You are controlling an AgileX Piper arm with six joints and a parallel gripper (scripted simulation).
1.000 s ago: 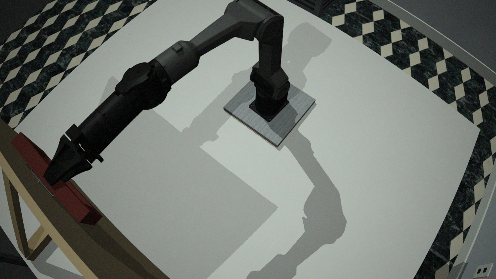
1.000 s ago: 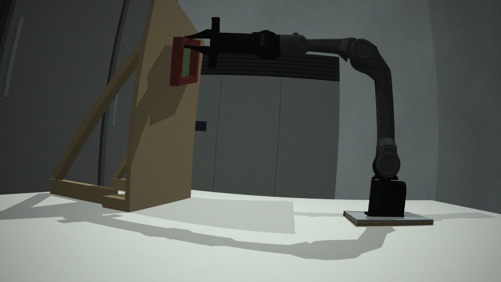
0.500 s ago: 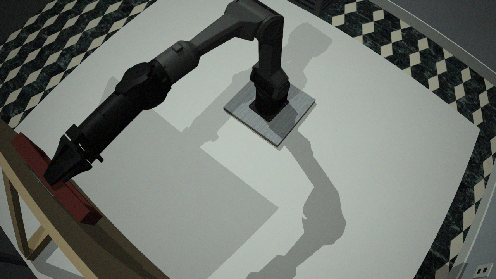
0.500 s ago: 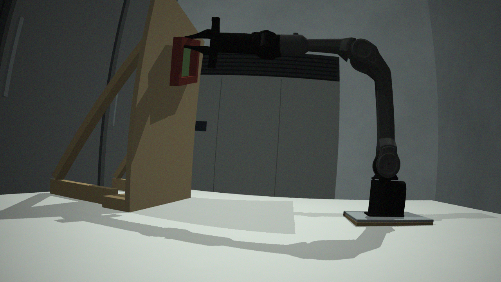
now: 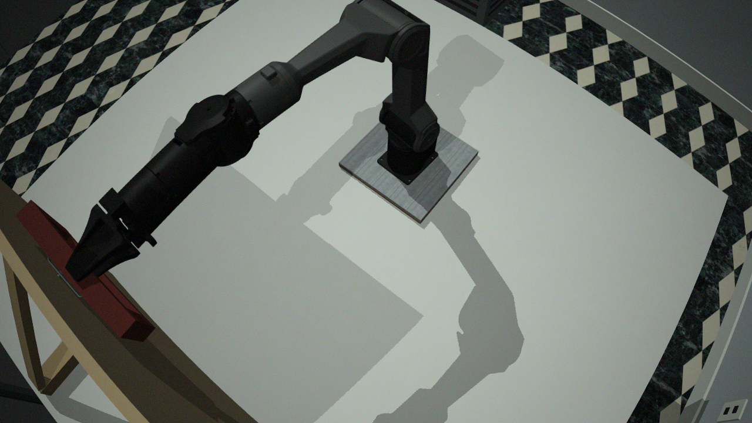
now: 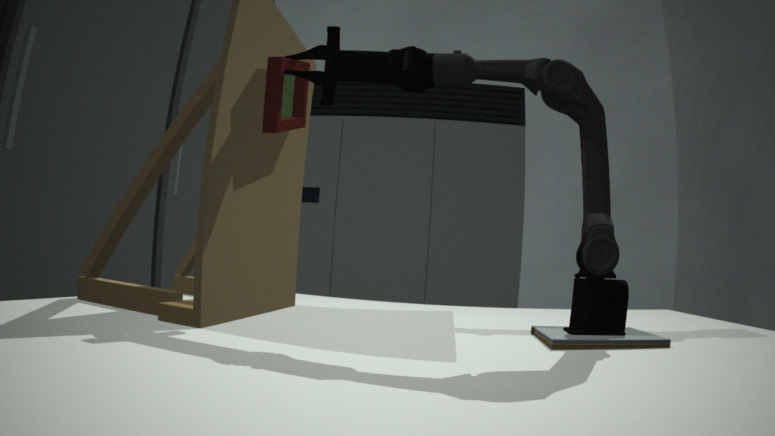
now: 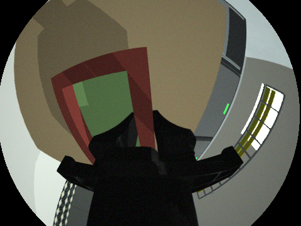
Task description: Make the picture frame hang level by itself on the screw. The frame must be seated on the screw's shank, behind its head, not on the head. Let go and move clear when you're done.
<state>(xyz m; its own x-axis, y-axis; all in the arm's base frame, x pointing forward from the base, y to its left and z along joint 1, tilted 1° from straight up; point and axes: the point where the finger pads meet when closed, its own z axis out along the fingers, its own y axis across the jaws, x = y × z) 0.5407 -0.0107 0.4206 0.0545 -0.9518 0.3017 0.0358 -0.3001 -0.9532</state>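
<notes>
Right now the picture frame is 5 cm below my hand, 2 cm to the right of it and 1 cm ahead of it. The rest, counted from my hand: upright wooden board 17 cm below, 3 cm ahead, 1 cm to the right.
</notes>
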